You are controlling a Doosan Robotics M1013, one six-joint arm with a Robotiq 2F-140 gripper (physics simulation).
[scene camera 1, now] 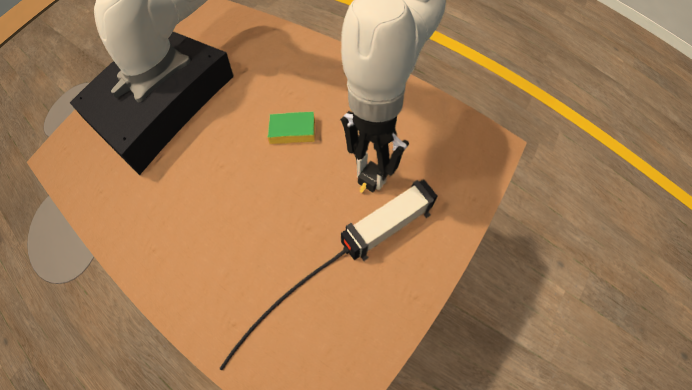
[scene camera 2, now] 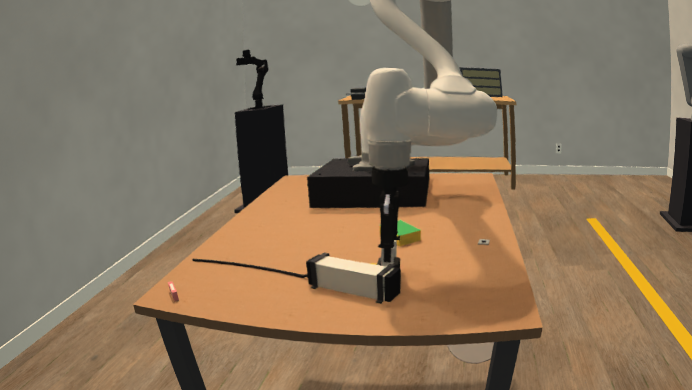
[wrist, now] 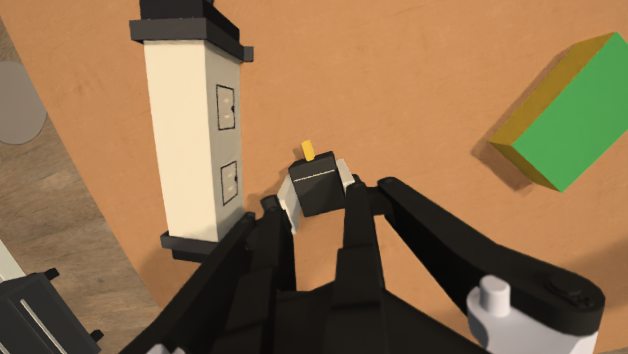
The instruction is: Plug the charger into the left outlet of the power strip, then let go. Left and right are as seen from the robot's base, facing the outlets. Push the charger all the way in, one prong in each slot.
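Observation:
My gripper is shut on the black charger, one pale finger pad on each side. The charger is at or close to the table top; any gap under it cannot be told. Its yellow prongs point roughly along the strip toward its cable end, not at the outlets. The cream power strip is beside the charger, apart from it. Its outlet side faces the robot's base. The left outlet is farther from the cable; the right outlet is nearer it.
A green and yellow sponge lies toward the base block. The strip's black cable runs over the table. A small pink item and a small pale item lie near opposite edges.

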